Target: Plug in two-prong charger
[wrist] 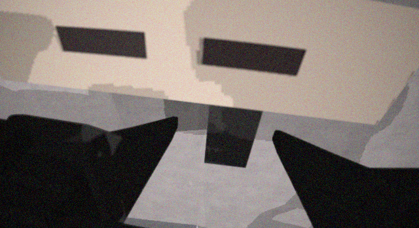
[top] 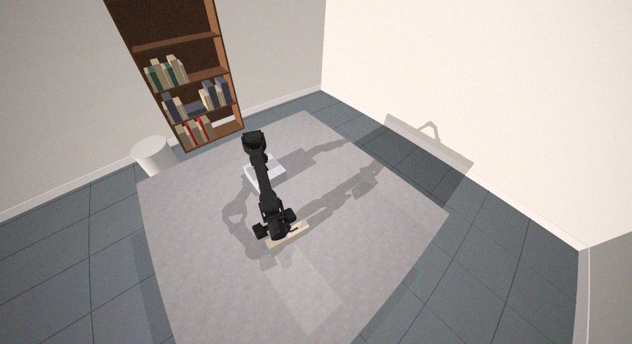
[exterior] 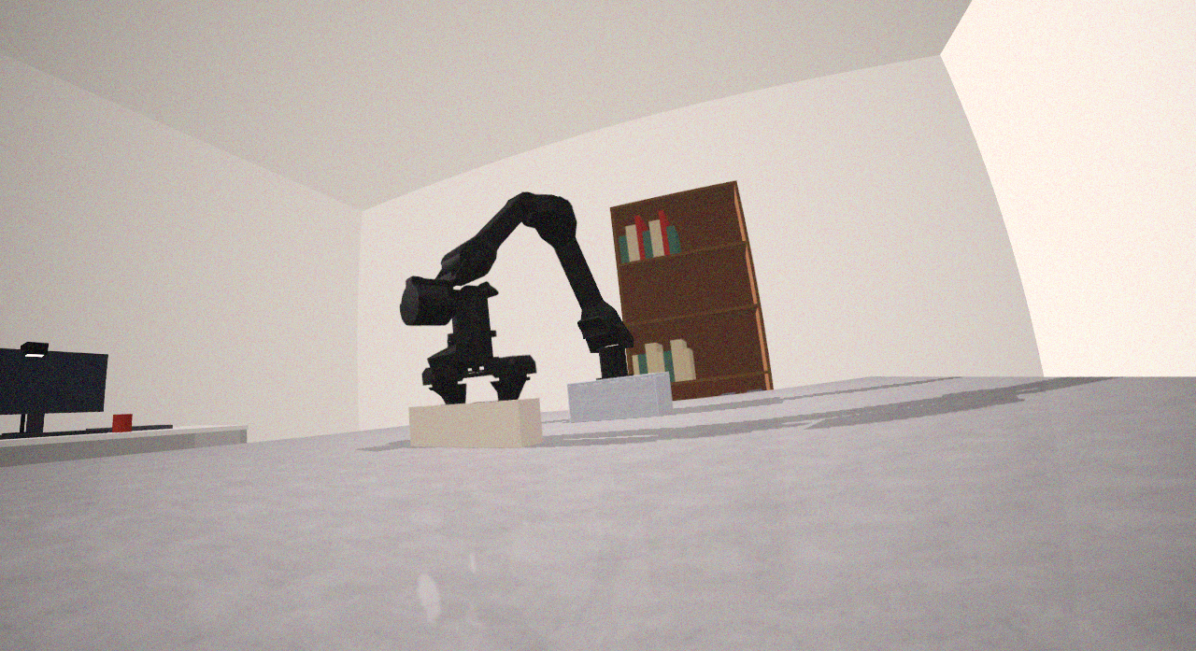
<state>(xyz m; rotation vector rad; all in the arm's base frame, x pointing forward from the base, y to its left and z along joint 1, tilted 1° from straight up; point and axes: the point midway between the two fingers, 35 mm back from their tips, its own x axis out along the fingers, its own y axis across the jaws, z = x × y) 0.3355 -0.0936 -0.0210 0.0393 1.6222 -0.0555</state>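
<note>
My gripper tip is now 30 mm short of the two-prong charger and 10 mm below it.
</note>
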